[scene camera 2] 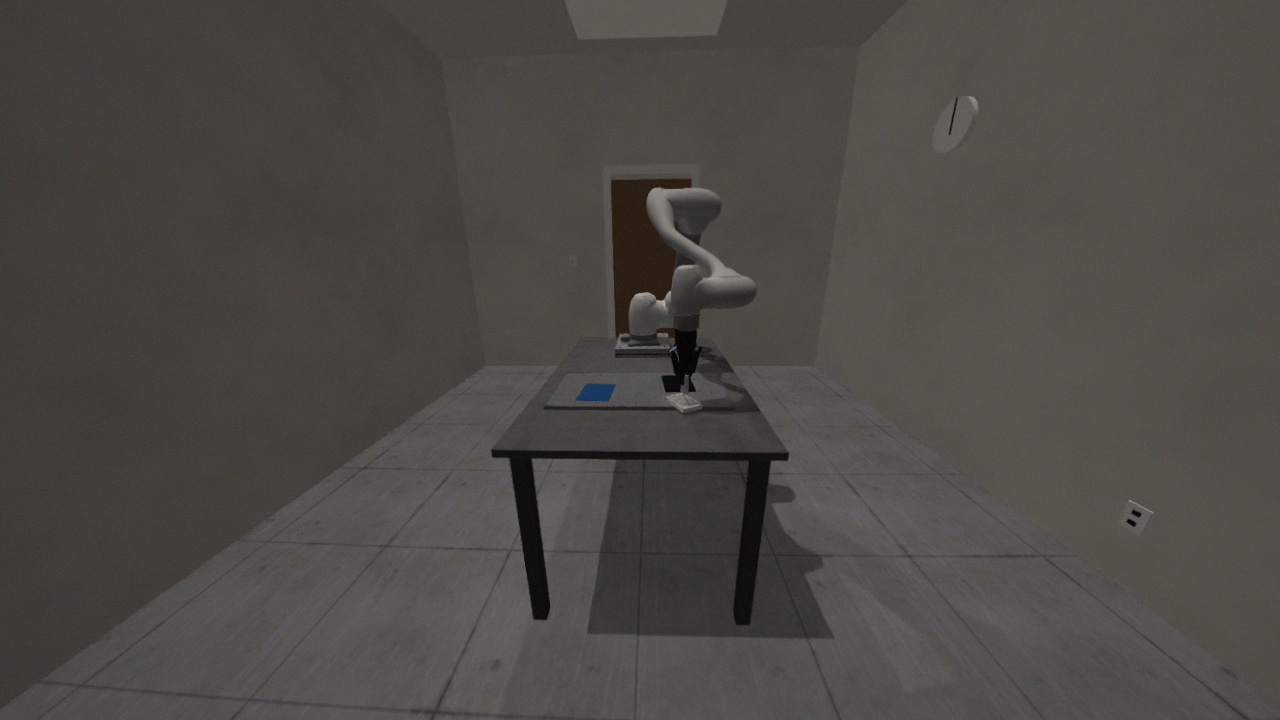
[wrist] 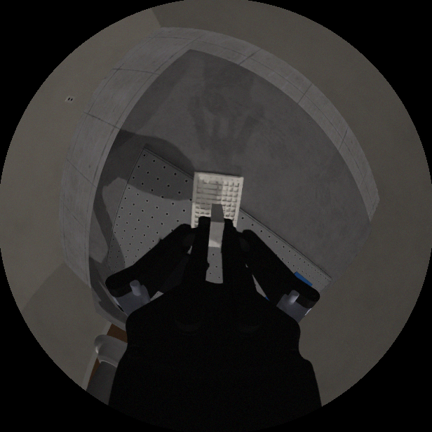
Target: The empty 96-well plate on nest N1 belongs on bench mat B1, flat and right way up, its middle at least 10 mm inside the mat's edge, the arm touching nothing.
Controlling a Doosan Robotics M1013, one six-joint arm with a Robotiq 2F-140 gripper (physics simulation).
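Where they show: gripper, fingertip midpoint: (scene camera 2: 684, 392); arm's base at its link origin: (scene camera 2: 643, 341).
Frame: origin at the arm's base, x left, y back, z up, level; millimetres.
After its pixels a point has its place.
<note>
The white 96-well plate (scene camera 2: 683, 402) @[y -784, x 82, z -33 mm] (wrist: 230, 192) lies across the front edge of the perforated board (scene camera 2: 635, 391) @[y -638, x -86, z -44 mm] (wrist: 145, 210); its well side faces up. Whether it is slightly tilted is too small to tell. My gripper (scene camera 2: 684, 387) @[y -781, x 85, z 3 mm] (wrist: 215, 213) is shut and empty. It points down at the plate, its fingertips over the board-side part, which they partly hide in the wrist view; whether they touch it I cannot tell. A blue square mat (scene camera 2: 596, 392) @[y -637, x -243, z -42 mm] (wrist: 303, 278) lies on the board, left in the scene view. No label for B1 or N1 is readable.
A black square (scene camera 2: 671, 383) @[y -594, x 68, z -32 mm] lies on the board just behind the plate in the scene view, partly behind my fingers. The grey table (scene camera 2: 626, 432) @[y -943, x -134, z -57 mm] (wrist: 280, 135) carries the board. The arm's base (scene camera 2: 642, 344) @[y -85, x -11, z 4 mm] stands at the far end.
</note>
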